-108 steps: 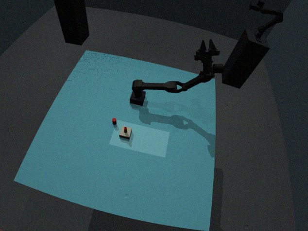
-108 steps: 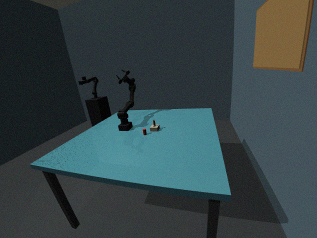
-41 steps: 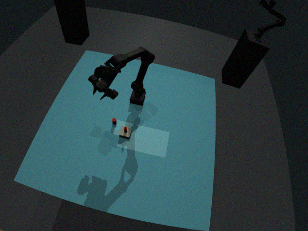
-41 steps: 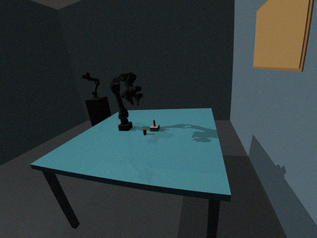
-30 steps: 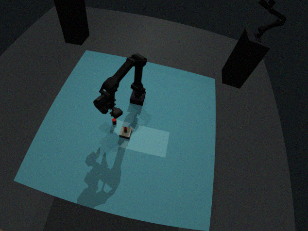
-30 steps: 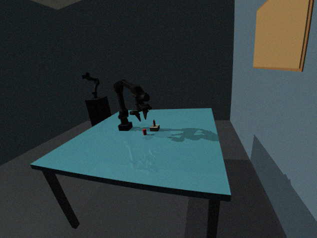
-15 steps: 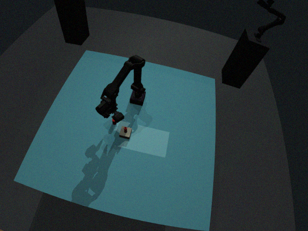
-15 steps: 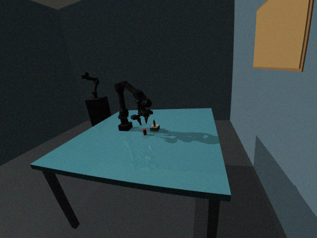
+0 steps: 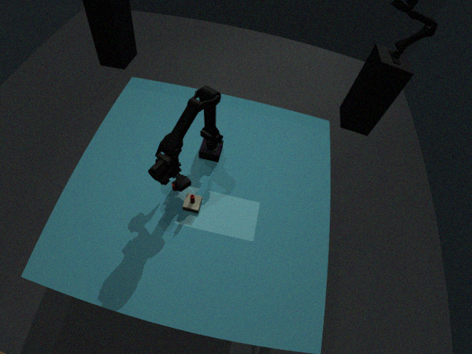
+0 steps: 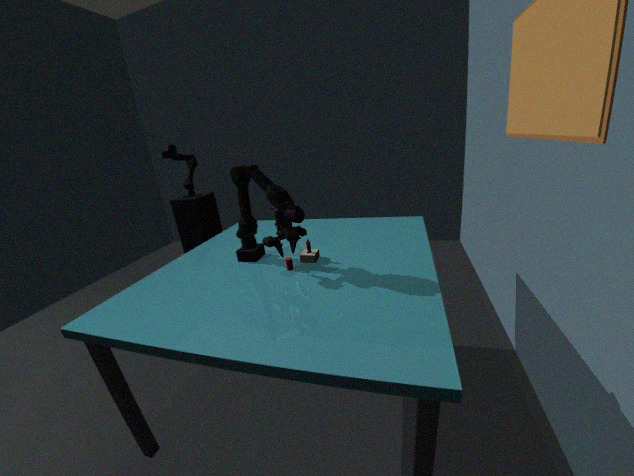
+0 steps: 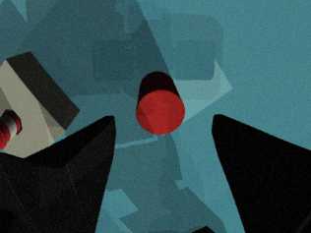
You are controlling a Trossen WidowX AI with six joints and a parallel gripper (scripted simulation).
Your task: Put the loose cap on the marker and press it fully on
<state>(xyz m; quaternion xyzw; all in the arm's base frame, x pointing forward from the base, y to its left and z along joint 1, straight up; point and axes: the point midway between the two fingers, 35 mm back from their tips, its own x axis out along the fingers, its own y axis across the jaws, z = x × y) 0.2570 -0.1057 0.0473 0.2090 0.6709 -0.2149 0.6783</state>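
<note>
Now: gripper tip 40 mm above the red marker cap.
</note>
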